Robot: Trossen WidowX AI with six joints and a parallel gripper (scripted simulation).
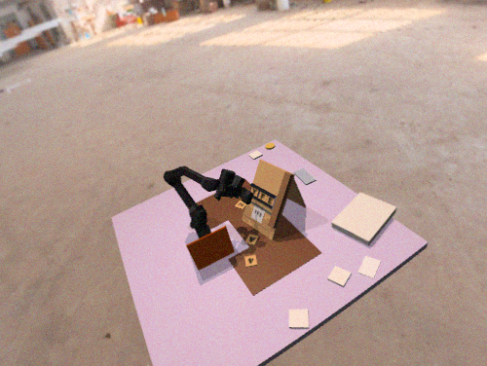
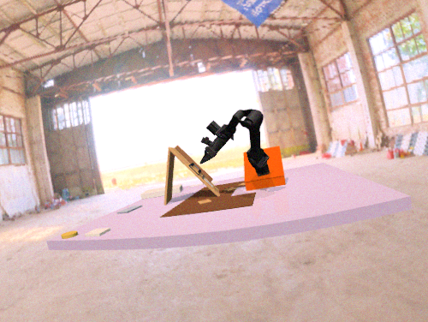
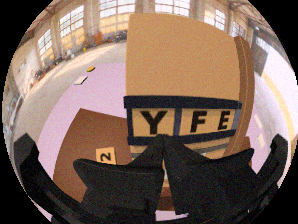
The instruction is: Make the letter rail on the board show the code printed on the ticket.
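My gripper tip is now 1 cm past the white ticket, 6 cm to the left of it and 11 cm above it. From my gripper tip the other things lie so: cream slab: 42 cm ahead, 40 cm to the right, 16 cm below; brown mat: 11 cm behind, 4 cm to the right, 18 cm below; grey plate: 42 cm ahead, 9 cm to the left, 18 cm below.
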